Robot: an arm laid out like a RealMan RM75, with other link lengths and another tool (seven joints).
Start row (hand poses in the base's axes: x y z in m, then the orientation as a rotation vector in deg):
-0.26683 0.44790 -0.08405 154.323 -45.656 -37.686
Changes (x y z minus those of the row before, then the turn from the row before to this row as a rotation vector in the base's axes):
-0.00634 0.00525 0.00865 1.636 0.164 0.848
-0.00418 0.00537 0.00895 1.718 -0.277 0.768
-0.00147 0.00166 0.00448 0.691 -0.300 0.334
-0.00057 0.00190 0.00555 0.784 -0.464 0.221
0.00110 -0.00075 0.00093 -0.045 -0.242 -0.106
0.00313 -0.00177 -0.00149 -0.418 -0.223 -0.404
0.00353 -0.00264 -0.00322 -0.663 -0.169 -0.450
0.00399 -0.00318 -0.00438 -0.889 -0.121 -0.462
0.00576 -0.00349 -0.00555 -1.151 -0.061 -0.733
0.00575 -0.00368 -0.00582 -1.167 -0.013 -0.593
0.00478 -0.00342 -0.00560 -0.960 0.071 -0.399
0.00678 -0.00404 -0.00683 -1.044 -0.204 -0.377
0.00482 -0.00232 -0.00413 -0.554 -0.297 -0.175
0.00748 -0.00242 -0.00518 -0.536 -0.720 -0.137
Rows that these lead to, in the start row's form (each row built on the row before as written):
-0.27317 0.45315 -0.07540 155.883 -44.221 -38.642
-0.27735 0.45852 -0.06645 157.728 -42.961 -39.085
-0.27882 0.46018 -0.06197 158.575 -42.449 -39.006
-0.27939 0.46208 -0.05642 159.573 -42.114 -38.779
-0.27829 0.46133 -0.05549 159.644 -42.319 -38.448
-0.27516 0.45956 -0.05698 159.311 -42.998 -37.989
-0.27163 0.45692 -0.06020 158.715 -43.759 -37.475
-0.26764 0.45374 -0.06458 157.883 -44.547 -36.902
-0.26188 0.45025 -0.07013 156.719 -45.726 -36.314
-0.25613 0.44657 -0.07595 155.539 -46.682 -35.753
-0.25135 0.44315 -0.08155 154.543 -47.314 -35.381
-0.24457 0.43911 -0.08838 153.618 -47.983 -34.600
-0.23975 0.43679 -0.09251 153.229 -48.349 -33.938
-0.23227 0.43437 -0.09769 153.080 -48.771 -32.734

